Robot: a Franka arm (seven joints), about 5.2 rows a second.
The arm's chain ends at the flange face. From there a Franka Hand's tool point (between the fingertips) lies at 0.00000 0.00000 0.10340 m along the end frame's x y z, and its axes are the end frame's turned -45 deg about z.
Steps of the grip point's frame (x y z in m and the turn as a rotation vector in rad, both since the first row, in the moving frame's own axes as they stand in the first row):
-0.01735, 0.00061, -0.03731, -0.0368, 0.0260, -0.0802
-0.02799, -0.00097, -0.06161, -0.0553, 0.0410, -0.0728
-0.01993, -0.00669, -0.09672, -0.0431, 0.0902, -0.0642
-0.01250, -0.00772, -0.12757, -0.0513, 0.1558, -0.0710
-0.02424, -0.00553, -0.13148, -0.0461, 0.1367, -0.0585
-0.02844, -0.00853, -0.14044, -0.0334, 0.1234, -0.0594
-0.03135, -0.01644, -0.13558, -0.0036, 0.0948, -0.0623
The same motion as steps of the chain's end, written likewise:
-0.01645, 0.01210, -0.03721, -0.0076, 0.0444, -0.0802
-0.02755, 0.01832, -0.06137, -0.0101, 0.0681, -0.0728
-0.02844, 0.01311, -0.09620, 0.0333, 0.0943, -0.0642
-0.02909, 0.01152, -0.12618, 0.0739, 0.1464, -0.0710
-0.03417, 0.02022, -0.13041, 0.0641, 0.1293, -0.0585
-0.03737, 0.02098, -0.13960, 0.0636, 0.1109, -0.0594
-0.04076, 0.01742, -0.13512, 0.0645, 0.0696, -0.0623

